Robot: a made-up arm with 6 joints.
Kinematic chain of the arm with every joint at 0, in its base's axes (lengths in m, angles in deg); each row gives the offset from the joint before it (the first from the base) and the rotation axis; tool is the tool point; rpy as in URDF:
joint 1: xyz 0 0 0.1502 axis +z
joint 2: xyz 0 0 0 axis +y
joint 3: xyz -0.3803 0 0.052 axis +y
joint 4: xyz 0.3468 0 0.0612 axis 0.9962 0 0.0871
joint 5: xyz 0 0 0 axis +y
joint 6: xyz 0.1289 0 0.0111 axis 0.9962 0 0.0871
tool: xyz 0 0 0 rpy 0 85 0
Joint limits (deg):
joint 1: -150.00..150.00
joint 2: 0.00..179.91
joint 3: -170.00..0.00
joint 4: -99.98..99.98
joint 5: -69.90..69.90
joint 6: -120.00..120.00
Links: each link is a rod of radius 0.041 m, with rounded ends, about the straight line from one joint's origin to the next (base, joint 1, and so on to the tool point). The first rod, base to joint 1, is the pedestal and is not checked.
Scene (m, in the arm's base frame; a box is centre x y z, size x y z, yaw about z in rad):
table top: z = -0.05
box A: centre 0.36 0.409 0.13 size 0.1 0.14 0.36 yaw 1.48
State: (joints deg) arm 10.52 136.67 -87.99 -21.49 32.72 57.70
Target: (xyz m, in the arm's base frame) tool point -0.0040 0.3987 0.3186
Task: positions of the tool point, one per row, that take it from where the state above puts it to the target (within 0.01 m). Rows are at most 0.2 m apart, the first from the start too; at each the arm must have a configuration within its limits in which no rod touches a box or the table.
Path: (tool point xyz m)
1: 0.6254 0.1169 0.1681
2: 0.6032 0.1430 0.3075
3: 0.5487 0.1626 0.4427
4: 0.4629 0.1719 0.5667
5: 0.3488 0.1676 0.6722
6: 0.3254 0.2566 0.6036
7: 0.2693 0.3346 0.5316
8: 0.1876 0.3888 0.4586
9: 0.0918 0.4111 0.3868
10: -0.0040 0.3987 0.3186

